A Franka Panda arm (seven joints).
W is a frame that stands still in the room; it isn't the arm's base.
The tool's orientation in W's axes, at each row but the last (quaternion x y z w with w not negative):
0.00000 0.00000 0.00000 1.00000
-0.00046 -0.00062 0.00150 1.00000
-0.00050 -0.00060 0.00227 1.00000
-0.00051 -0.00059 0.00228 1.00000
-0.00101 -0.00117 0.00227 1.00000
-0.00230 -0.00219 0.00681 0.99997
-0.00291 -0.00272 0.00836 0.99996
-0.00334 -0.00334 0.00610 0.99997
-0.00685 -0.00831 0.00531 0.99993
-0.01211 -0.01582 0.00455 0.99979
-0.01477 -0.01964 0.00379 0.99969
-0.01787 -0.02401 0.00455 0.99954
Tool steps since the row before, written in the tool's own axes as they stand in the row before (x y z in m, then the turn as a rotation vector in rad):
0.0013 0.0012 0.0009 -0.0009 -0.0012 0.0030
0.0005 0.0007 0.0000 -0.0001 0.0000 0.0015
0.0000 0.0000 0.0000 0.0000 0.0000 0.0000
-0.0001 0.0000 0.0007 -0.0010 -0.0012 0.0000
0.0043 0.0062 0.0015 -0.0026 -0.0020 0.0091
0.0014 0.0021 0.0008 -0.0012 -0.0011 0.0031
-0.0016 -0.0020 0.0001 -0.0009 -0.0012 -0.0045
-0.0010 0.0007 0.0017 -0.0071 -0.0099 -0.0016
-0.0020 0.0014 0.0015 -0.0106 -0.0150 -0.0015
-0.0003 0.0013 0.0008 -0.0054 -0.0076 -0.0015
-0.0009 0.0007 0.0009 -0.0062 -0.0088 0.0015
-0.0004 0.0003 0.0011 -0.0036 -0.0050 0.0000
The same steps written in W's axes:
0.0013 0.0012 0.0009 -0.0009 -0.0012 0.0030
0.0005 0.0007 0.0000 -0.0001 0.0000 0.0015
0.0000 0.0000 0.0000 0.0000 0.0000 0.0000
-0.0001 0.0000 0.0007 -0.0010 -0.0012 0.0000
0.0043 0.0062 0.0015 -0.0026 -0.0020 0.0091
0.0014 0.0021 0.0008 -0.0012 -0.0011 0.0031
-0.0016 -0.0020 0.0001 -0.0009 -0.0012 -0.0045
-0.0010 0.0007 0.0017 -0.0070 -0.0100 -0.0016
-0.0020 0.0014 0.0014 -0.0104 -0.0151 -0.0015
-0.0003 0.0013 0.0008 -0.0053 -0.0077 -0.0015
-0.0009 0.0007 0.0008 -0.0062 -0.0088 0.0015
-0.0005 0.0003 0.0011 -0.0036 -0.0050 0.0000

